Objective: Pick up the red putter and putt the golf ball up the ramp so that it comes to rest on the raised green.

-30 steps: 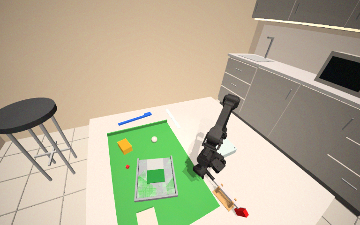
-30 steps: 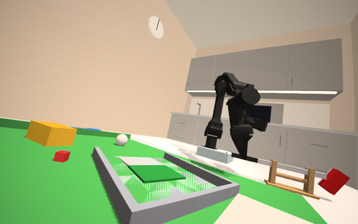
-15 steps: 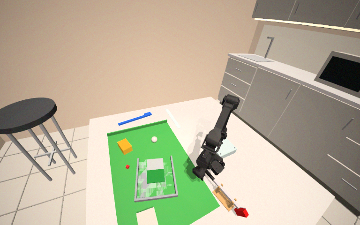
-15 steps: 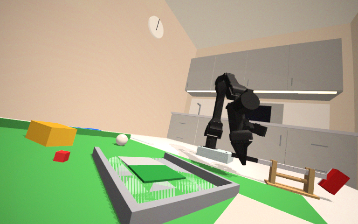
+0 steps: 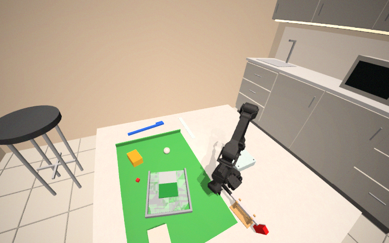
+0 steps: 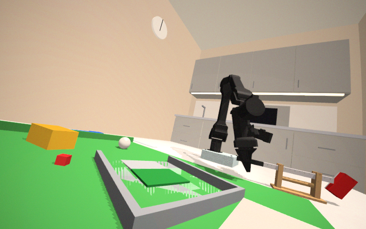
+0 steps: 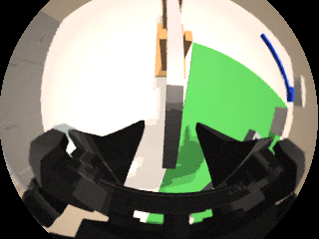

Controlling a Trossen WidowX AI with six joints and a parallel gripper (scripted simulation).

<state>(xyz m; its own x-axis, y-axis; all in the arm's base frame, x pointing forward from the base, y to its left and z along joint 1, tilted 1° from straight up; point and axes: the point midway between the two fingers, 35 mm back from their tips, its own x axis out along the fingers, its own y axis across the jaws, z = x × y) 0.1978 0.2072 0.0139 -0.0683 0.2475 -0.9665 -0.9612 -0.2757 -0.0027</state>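
Right now the wooden rack is 13 cm to the left of my gripper tip and 4 cm behind it. From my gripper tip the other things lie so: white golf ball: 37 cm to the right, 24 cm ahead, 1 cm below; small red cube: 43 cm ahead, 20 cm to the right, 2 cm below; orange block: 44 cm ahead, 35 cm to the right.
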